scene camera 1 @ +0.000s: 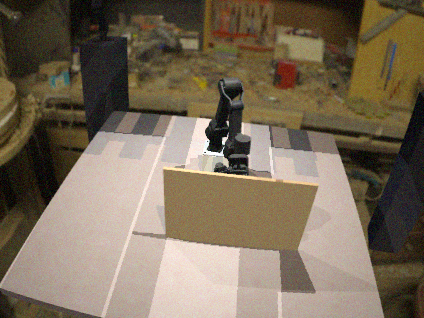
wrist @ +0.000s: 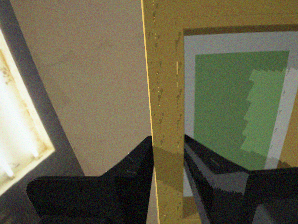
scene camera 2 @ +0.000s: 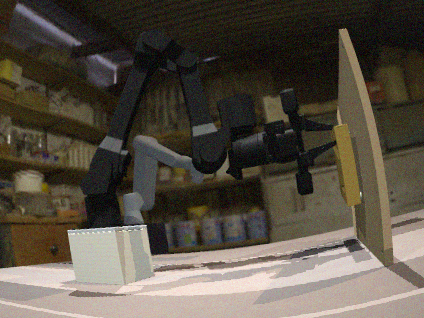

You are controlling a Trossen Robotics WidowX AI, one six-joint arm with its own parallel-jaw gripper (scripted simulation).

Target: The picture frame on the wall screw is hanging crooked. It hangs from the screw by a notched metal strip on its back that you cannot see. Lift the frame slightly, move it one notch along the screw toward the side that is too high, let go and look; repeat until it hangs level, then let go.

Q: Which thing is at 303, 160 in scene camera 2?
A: My gripper.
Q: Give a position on a picture frame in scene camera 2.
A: At 345, 160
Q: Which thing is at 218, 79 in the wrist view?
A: A picture frame.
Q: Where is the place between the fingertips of my gripper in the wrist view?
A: At 166, 140
